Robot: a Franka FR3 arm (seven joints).
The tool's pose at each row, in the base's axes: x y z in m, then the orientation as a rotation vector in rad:
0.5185 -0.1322 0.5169 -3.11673 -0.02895 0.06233
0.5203 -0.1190 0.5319 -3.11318 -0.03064 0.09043
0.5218 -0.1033 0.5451 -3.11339 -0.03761 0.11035
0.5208 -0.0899 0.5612 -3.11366 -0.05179 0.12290
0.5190 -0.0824 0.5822 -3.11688 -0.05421 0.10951
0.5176 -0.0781 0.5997 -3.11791 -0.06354 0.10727
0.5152 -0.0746 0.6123 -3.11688 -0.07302 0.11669
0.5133 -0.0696 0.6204 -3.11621 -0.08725 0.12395
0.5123 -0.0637 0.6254 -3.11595 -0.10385 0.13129
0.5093 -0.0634 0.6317 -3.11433 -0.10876 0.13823
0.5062 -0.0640 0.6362 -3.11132 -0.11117 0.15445
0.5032 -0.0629 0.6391 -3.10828 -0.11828 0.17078
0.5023 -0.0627 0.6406 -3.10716 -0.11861 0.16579
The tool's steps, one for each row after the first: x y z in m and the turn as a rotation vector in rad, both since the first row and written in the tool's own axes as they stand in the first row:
0.0015 -0.0135 -0.0147 0.00299 -0.01807 -0.00094
0.0027 -0.0295 -0.0276 0.00210 -0.03091 -0.00524
0.0013 -0.0433 -0.0433 0.00106 -0.03906 -0.01422
-0.0011 -0.0514 -0.0641 -0.00182 -0.03045 -0.01579
-0.0032 -0.0561 -0.0814 -0.00308 -0.02907 -0.02175
-0.0060 -0.0600 -0.0938 -0.00265 -0.03520 -0.02777
-0.0081 -0.0652 -0.1017 -0.00276 -0.03997 -0.03684
-0.0092 -0.0712 -0.1065 -0.00348 -0.04481 -0.04741
-0.0124 -0.0717 -0.1127 -0.00234 -0.04932 -0.05056
-0.0157 -0.0713 -0.1171 -0.00011 -0.05980 -0.05207
-0.0188 -0.0725 -0.1198 0.00182 -0.07040 -0.05660
-0.0198 -0.0728 -0.1213 0.00316 -0.06723 -0.05691

